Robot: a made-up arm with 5 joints. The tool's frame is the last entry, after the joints. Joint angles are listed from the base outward. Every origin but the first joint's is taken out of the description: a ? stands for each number. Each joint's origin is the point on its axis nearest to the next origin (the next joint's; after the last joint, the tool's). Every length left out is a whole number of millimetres.
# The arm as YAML. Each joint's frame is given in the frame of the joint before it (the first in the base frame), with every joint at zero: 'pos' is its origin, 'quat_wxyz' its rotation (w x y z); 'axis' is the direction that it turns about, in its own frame. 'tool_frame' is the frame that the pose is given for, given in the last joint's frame.
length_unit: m
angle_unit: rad
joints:
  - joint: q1
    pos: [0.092, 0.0, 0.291]
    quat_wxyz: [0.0, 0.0, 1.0, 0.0]
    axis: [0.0, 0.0, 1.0]
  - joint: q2
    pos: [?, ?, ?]
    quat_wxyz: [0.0, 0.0, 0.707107, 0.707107]
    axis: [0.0, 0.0, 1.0]
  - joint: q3
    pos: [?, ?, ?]
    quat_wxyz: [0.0, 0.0, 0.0, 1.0]
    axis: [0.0, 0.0, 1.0]
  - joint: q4
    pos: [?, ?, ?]
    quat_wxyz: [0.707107, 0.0, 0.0, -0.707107]
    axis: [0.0, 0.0, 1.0]
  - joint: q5
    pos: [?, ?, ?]
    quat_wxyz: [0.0, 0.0, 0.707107, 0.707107]
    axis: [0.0, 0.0, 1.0]
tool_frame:
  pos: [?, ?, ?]
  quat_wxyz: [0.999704, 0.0, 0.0, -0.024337]
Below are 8 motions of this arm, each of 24 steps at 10 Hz.
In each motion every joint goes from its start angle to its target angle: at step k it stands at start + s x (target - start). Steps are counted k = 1, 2, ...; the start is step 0. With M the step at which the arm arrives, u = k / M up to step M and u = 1 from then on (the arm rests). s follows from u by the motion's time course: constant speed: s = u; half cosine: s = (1 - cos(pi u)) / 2; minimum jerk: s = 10 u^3 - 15 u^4 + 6 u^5.
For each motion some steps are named. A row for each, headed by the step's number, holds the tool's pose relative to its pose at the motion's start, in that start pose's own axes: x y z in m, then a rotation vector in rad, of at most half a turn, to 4 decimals.
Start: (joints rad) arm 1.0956 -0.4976 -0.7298 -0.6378 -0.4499
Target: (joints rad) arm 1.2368 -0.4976 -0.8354 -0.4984 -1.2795
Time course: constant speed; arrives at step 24
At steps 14, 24:
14: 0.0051 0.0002 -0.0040 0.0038 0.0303 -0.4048
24: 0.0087 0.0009 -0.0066 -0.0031 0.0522 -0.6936

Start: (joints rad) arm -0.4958 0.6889 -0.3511 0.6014 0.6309
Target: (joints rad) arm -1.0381 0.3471 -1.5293 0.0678 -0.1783
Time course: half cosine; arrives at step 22
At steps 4, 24:
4: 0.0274 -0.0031 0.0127 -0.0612 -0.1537 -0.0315
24: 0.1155 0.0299 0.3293 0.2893 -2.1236 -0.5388

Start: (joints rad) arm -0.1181 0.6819 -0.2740 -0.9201 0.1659
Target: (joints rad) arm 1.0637 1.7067 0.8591 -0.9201 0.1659
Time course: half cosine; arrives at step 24
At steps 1, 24:
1: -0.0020 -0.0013 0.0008 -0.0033 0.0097 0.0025
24: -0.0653 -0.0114 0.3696 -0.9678 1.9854 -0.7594

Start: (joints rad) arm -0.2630 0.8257 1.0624 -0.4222 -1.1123
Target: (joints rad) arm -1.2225 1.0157 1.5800 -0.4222 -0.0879
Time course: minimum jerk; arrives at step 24
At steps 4, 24:
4: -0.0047 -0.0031 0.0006 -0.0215 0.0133 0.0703
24: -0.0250 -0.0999 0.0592 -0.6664 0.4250 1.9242

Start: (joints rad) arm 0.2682 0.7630 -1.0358 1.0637 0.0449
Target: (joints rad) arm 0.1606 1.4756 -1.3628 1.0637 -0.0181
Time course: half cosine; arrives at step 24
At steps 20, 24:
20: -0.0865 0.0281 -0.0753 0.0450 0.3611 0.0252
24: -0.0943 0.0298 -0.0789 0.0463 0.3870 0.0279

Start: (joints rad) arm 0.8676 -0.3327 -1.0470 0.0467 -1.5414
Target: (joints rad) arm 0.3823 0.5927 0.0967 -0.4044 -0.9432
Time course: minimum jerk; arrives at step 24
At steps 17, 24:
17: -0.1139 -0.2559 0.2089 -1.2286 0.6574 0.1540
24: -0.1280 -0.2509 0.2738 -1.3889 0.8859 0.1856

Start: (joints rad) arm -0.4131 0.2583 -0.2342 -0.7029 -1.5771
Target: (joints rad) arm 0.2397 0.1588 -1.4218 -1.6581 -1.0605
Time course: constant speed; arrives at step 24
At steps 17, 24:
17: 0.0319 0.2019 0.0763 1.5709 -0.2538 0.7980
24: 0.0035 0.2210 0.1442 2.2365 -0.2655 1.0708

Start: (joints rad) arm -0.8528 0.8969 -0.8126 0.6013 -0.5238
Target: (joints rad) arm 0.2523 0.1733 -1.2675 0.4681 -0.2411
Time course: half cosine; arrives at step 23
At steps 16, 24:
16: 0.1644 -0.1184 0.2530 -0.3727 -1.2620 0.0372
24: 0.1495 -0.1150 0.3342 -0.5853 -1.5570 0.1794

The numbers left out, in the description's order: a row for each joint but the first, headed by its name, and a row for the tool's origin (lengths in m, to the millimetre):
q2: -0.044 -0.001 0.0
q3: 0.021 -0.084 0.0
q4: -0.118 0.004 0.0
q5: 0.0 -0.086 0.0
tool: 0.0 0.0 0.0

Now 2 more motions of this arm.
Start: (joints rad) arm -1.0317 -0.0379 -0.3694 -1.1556 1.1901
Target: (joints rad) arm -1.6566 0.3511 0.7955 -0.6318 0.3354
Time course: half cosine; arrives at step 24
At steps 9, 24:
9: 0.0135 0.0819 0.0746 0.5789 0.2887 -0.4403
24: 0.1121 0.0644 0.2976 1.8891 1.1399 -0.8701

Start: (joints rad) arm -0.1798 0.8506 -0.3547 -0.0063 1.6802
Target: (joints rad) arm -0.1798 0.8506 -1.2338 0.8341 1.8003
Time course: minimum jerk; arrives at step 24
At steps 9, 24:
9: -0.0018 -0.0290 0.0042 -0.0106 0.0008 0.0331
24: -0.0056 -0.0929 0.0453 -0.0384 0.0047 0.1201

